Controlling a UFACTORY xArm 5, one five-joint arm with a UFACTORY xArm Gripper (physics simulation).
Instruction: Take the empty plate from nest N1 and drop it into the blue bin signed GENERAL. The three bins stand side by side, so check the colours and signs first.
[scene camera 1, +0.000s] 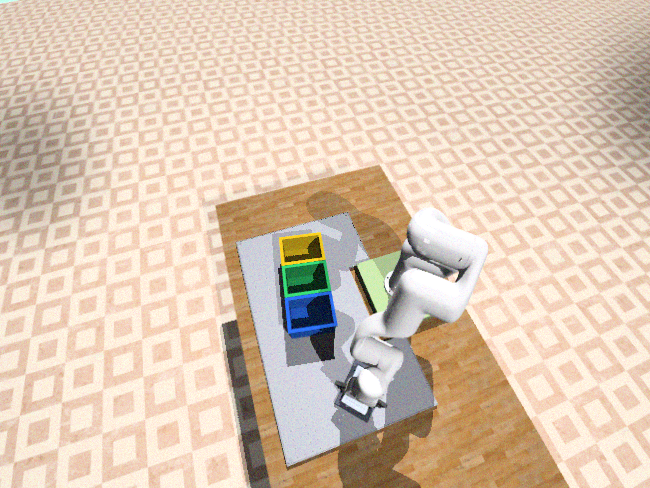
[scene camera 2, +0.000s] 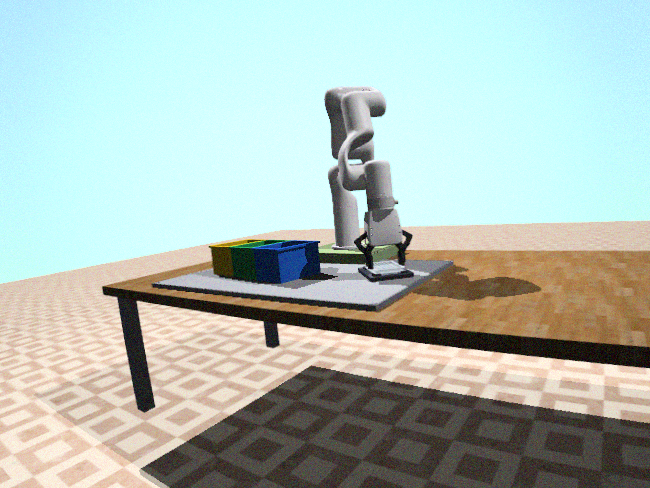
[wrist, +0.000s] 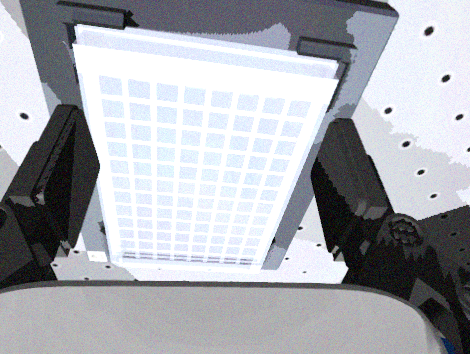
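Where they show: gripper, between the fingertips: (scene camera 2: 386, 267) (wrist: 209, 141); arm's base, origin of its link: (scene camera 2: 348, 247).
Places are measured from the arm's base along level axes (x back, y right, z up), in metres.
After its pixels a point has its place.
Note:
The white plate (scene camera 1: 354, 404) @[x -0.386, y -0.257, z -0.008 m] (scene camera 2: 387, 267) @[x -0.371, y -0.249, z -0.008 m] (wrist: 200, 165) @[x -0.355, y -0.240, z -0.008 m], with a grid of square wells, lies in a dark nest (scene camera 2: 391, 276) @[x -0.410, y -0.269, z -0.025 m] (wrist: 210, 14) @[x -0.399, y -0.269, z -0.022 m] near the grey board's near end. No nest label is readable. My gripper (scene camera 1: 361, 395) @[x -0.367, y -0.245, z -0.008 m] (scene camera 2: 385, 264) @[x -0.367, y -0.245, z -0.008 m] (wrist: 209, 141) @[x -0.367, y -0.245, z -0.008 m] is open above the nest, with one finger beside each long side of the plate and gaps between. The fingertips are low, close to plate height; whether they are level with it is unclear. The blue bin (scene camera 1: 312, 330) @[x -0.388, y 0.014, z 0.030 m] (scene camera 2: 299, 262) @[x -0.389, y 0.012, z 0.014 m] is the nearest of three bins; its sign does not show.
The green bin (scene camera 1: 301, 275) @[x -0.311, y 0.241, z -0.017 m] (scene camera 2: 244, 265) @[x -0.395, y 0.205, z 0.008 m] adjoins the blue one, and the yellow bin (scene camera 1: 299, 247) @[x -0.256, y 0.360, z -0.015 m] (scene camera 2: 222, 262) @[x -0.346, y 0.328, z 0.010 m] stands beyond it. All stand on the grey board (scene camera 1: 273, 399) @[x -0.608, y -0.106, z -0.033 m] (scene camera 2: 325, 294) @[x -0.572, y -0.145, z -0.034 m]. The arm's green base block (scene camera 1: 370, 281) @[x -0.092, y 0.072, z 0.000 m] is beside the board on the wooden table (scene camera 1: 472, 393) @[x -0.012, y -0.443, z -0.047 m] (scene camera 2: 567, 299) @[x -0.555, y -0.683, z -0.047 m].

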